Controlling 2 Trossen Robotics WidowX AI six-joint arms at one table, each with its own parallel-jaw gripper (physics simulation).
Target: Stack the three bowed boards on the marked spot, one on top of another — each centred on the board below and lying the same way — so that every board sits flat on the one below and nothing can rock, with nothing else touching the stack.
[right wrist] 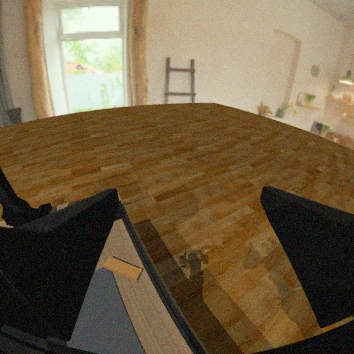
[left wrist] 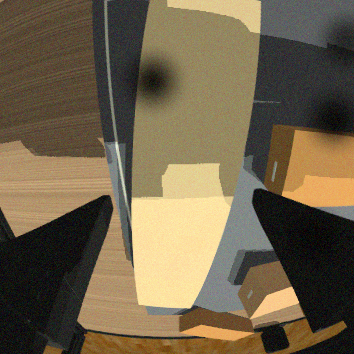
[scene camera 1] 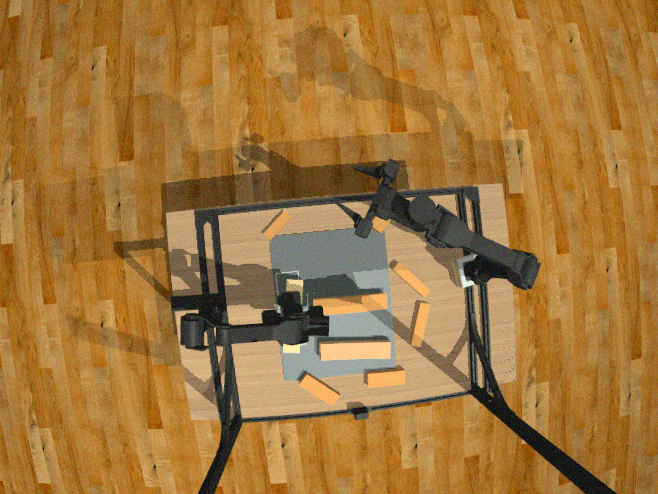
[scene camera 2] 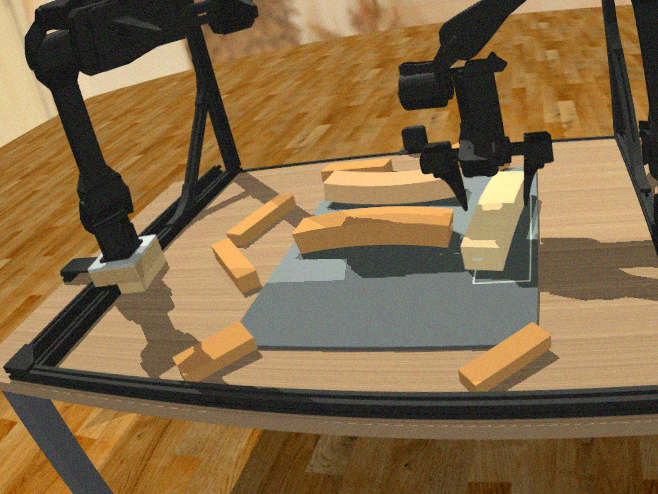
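Seen in the pictures: left gripper, fingertip midpoint: (left wrist: 182, 199) (scene camera 2: 496, 207); right gripper, fingertip midpoint: (right wrist: 190, 194) (scene camera 1: 343, 184) (scene camera 2: 211, 22); left arm's base, link origin: (scene camera 1: 213, 308); right arm's base, link origin: (scene camera 1: 472, 269) (scene camera 2: 121, 251).
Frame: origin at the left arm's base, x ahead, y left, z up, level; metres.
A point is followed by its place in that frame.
A pale yellow bowed board (scene camera 1: 293, 287) @[z 0.029, x 0.282, y 0.027 m] (scene camera 2: 491, 225) @[z 0.032, x 0.274, y 0.008 m] (left wrist: 185, 225) @[z 0.035, x 0.267, y -0.070 m] lies over the marked white outline (scene camera 2: 530, 255) @[z -0.013, x 0.224, y 0.019 m] (left wrist: 107, 50) @[z -0.014, x 0.226, y 0.041 m], running lengthwise; part of the outline shows beside it. My left gripper (scene camera 2: 495, 206) @[z 0.025, x 0.267, y -0.058 m] (left wrist: 182, 199) @[z 0.025, x 0.267, y -0.058 m] is open, its fingers on either side of that board with gaps; scene camera 1 hides the fingertips. An orange bowed board (scene camera 1: 350, 304) @[z 0.032, x 0.454, y -0.060 m] (scene camera 2: 377, 228) @[z 0.023, x 0.441, y -0.034 m] (left wrist: 320, 160) @[z 0.025, x 0.357, y -0.044 m] arches upward, crosswise beside it. A lighter orange board (scene camera 1: 354, 349) @[z 0.022, x 0.443, y -0.214 m] (scene camera 2: 385, 187) @[z 0.017, x 0.453, y -0.193 m] lies parallel beyond it, its top dipping. My right gripper (scene camera 1: 346, 185) @[z 0.383, x 0.459, y 0.270 m] (right wrist: 190, 194) @[z 0.383, x 0.459, y 0.270 m] is open and empty, high near the table edge.
A grey mat (scene camera 1: 324, 249) @[z -0.014, x 0.403, y 0.131 m] (scene camera 2: 403, 313) @[z -0.014, x 0.389, y 0.128 m] bears the boards. Several small orange blocks lie around it, among them one block (scene camera 1: 276, 224) @[z 0.002, x 0.261, y 0.240 m] (scene camera 2: 504, 357) @[z 0.002, x 0.264, y 0.244 m] (right wrist: 123, 268) @[z 0.002, x 0.269, y 0.238 m] and another (scene camera 1: 420, 323) (scene camera 2: 236, 265). A dark frame (scene camera 2: 372, 396) @[z -0.001, x 0.398, y 0.290 m] edges the table.
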